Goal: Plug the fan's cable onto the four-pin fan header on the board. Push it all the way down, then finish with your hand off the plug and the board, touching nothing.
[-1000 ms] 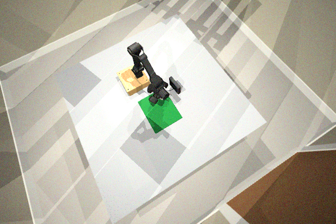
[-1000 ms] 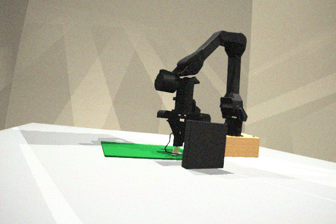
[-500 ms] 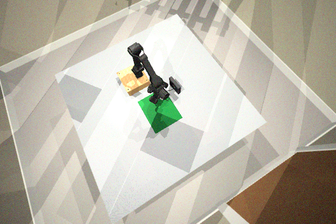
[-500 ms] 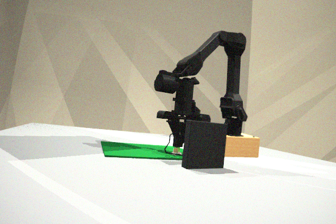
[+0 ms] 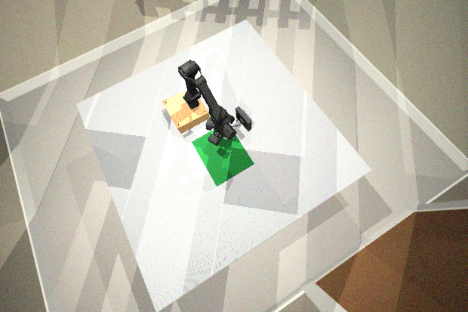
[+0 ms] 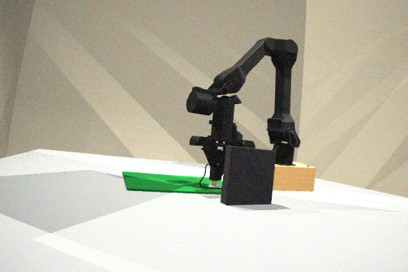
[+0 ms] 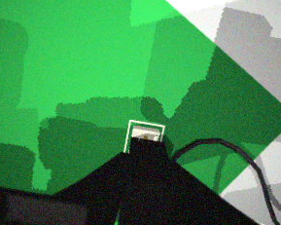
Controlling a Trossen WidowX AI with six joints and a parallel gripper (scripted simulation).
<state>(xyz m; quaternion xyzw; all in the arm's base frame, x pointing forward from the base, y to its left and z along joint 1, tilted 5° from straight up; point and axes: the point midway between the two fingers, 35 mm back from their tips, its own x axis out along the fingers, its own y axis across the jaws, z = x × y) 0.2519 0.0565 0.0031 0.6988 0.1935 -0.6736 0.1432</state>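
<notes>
My gripper tip is 40 mm above the four-pin header and 10 mm short of it. Also, from my gripper tip: square fan: 140 mm to the left, 20 mm above, 10 mm behind; green board: 80 mm ahead, 60 mm to the right, 50 mm below; black fan cable plug: 10 mm ahead, 10 mm above.
</notes>
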